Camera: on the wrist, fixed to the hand. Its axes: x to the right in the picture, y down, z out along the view.
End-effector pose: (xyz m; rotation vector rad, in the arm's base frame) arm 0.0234 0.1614 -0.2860 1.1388 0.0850 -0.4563
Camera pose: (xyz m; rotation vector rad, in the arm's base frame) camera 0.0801 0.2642 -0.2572 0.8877 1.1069 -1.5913
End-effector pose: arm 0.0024 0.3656 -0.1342 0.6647 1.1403 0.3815
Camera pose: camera -0.0707 0.4591 -0.1111 -0.3529 1.4757 -0.7594
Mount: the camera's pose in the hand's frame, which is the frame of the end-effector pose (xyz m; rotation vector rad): 0.0113 0.0816 -0.0885 -0.0697 0.1770 -1.4400
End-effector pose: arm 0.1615 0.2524 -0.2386 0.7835 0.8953 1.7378
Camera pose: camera 0.0463 0.2252 -0.2140 -0.1602 1.0769 0.5279
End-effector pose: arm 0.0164 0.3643 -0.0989 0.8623 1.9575 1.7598
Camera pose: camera -0.0327 0.3077 -0.0040 -0.6882 1.7289 0.9470
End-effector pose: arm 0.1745 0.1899 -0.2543 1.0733 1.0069 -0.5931
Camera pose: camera 0.2122 0.3039 -0.2400 0.1621 1.8872 -1.5908
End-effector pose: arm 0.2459 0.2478 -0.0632 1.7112 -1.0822 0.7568
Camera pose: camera 0.1752 0.3129 0.0102 1.7825 0.3639 -0.0840
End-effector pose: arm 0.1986 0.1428 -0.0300 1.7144 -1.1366 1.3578
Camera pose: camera 0.0900 0.1861 0.0008 1.6478 0.2663 0.4759
